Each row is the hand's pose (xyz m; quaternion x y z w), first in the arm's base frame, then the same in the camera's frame.
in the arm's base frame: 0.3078 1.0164 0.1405 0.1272 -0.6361 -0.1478 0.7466
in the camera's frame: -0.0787 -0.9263 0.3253 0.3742 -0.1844 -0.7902 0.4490
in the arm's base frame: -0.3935 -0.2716 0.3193 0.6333 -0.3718 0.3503 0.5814
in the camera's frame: -1.4664 -0.8116 -0.1686 0.7490 -0.5571 -0.3453 0.0969
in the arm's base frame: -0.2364 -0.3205 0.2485 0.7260 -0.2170 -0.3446 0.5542
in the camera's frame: -1.3692 -0.7518 -0.3066 -0.7008 0.0107 0.6755 0.2291
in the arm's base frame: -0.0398 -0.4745 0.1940 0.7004 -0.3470 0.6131 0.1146
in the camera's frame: -1.3146 -0.6950 -0.5498 -0.5232 0.8360 0.0346 0.1614
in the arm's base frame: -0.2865 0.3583 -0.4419 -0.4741 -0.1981 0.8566 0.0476
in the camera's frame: -0.8312 -0.1810 0.2632 -0.1550 -0.5641 0.4671 0.6630
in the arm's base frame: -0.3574 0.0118 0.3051 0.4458 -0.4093 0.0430 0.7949
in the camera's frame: -1.2527 -0.8483 0.0180 0.7114 -0.2667 -0.5908 0.2717
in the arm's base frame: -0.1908 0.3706 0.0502 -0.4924 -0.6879 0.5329 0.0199
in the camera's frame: -0.8478 -0.6760 0.1847 -0.3995 -0.6401 -0.0621 0.6533
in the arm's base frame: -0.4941 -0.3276 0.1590 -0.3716 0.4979 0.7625 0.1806
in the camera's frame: -1.5458 -0.6341 -0.1351 0.1979 -0.0750 0.8337 0.5101
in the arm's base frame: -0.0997 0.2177 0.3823 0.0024 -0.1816 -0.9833 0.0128
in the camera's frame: -0.9444 -0.9866 -0.0056 0.2357 -0.5756 0.7377 0.2625
